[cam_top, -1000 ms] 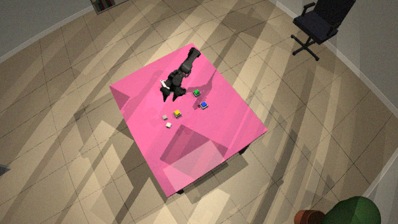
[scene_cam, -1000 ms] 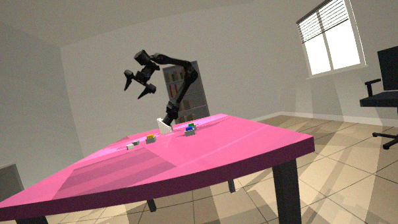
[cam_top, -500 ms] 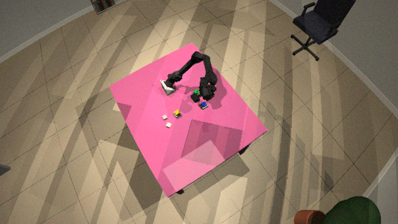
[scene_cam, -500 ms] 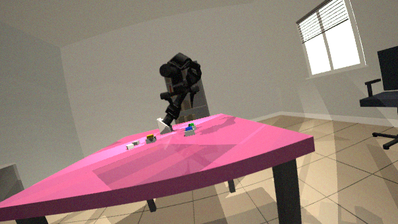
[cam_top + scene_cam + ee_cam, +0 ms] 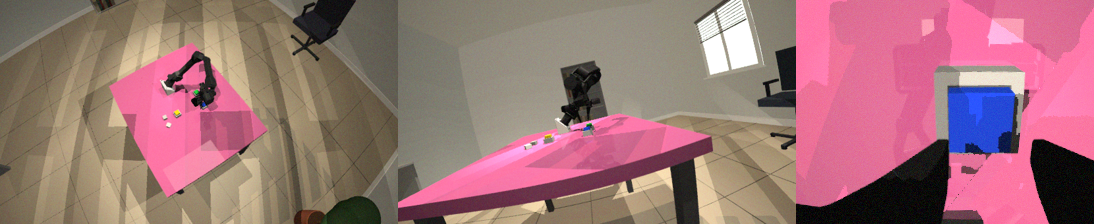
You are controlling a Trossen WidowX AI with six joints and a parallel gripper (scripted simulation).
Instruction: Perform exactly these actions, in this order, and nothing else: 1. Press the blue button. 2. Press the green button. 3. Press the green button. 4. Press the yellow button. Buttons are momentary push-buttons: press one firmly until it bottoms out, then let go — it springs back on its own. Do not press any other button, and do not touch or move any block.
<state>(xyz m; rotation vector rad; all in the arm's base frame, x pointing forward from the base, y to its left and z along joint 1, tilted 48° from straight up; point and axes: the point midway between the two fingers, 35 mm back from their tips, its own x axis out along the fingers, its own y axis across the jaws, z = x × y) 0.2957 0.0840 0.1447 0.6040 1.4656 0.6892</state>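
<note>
My gripper tip is now 30 mm above the blue button. From my gripper tip the other things lie so: green button 130 mm behind, 30 mm below, 10 mm to the left; white block 310 mm to the right, 50 mm below; yellow button 210 mm to the right, 40 mm behind, 30 mm below.
</note>
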